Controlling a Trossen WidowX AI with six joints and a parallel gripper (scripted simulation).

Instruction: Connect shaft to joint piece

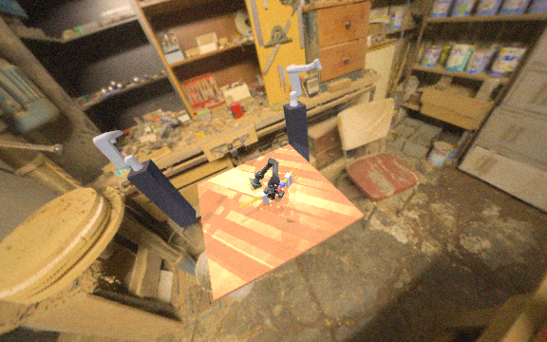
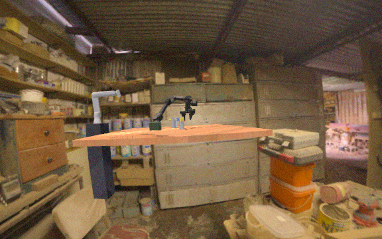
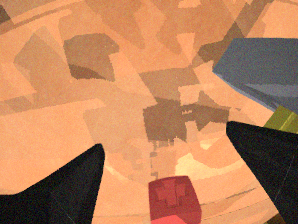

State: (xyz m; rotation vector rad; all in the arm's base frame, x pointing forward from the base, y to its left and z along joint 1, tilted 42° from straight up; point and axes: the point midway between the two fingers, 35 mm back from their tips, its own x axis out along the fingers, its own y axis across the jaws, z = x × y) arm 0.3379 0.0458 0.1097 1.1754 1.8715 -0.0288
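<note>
Now: gripper tip 5 cm past the red square joint piece, 6 cm to the right of it and 1 cm below it.
</note>
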